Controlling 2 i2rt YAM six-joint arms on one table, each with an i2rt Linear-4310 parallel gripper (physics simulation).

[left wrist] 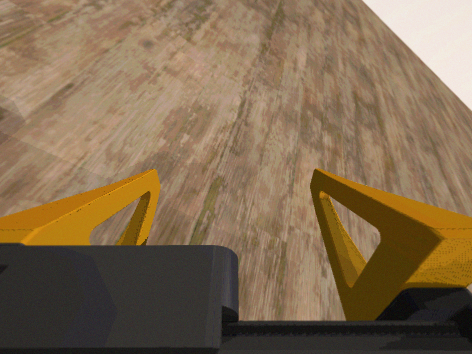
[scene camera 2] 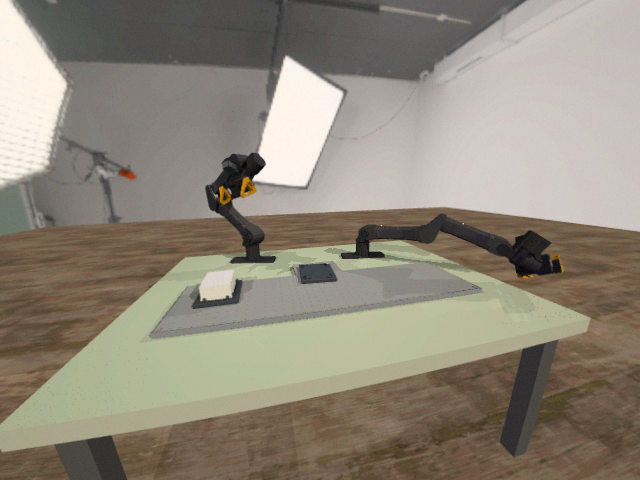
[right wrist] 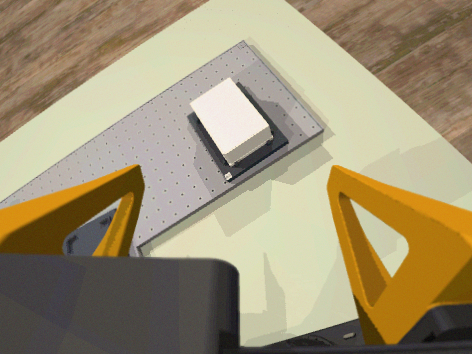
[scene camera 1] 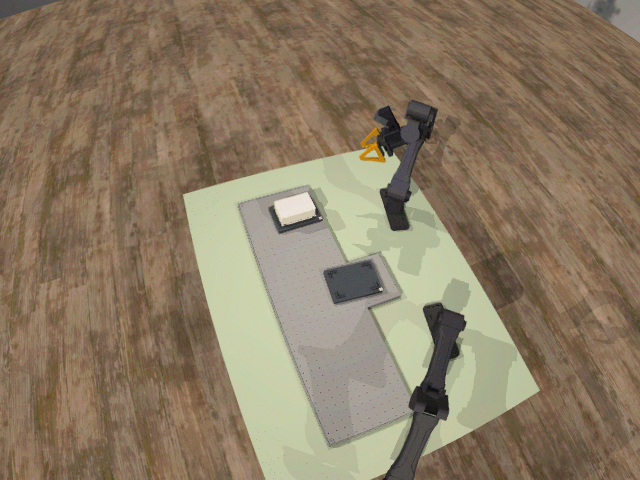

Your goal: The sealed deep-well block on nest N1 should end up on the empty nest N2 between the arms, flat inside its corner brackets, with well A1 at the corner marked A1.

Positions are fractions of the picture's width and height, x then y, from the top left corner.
white block: scene camera 2 0.34, 0.59; right wrist 0.50, 0.36; scene camera 1 0.46, 0.43; not seen in the left wrist view (out of frame)
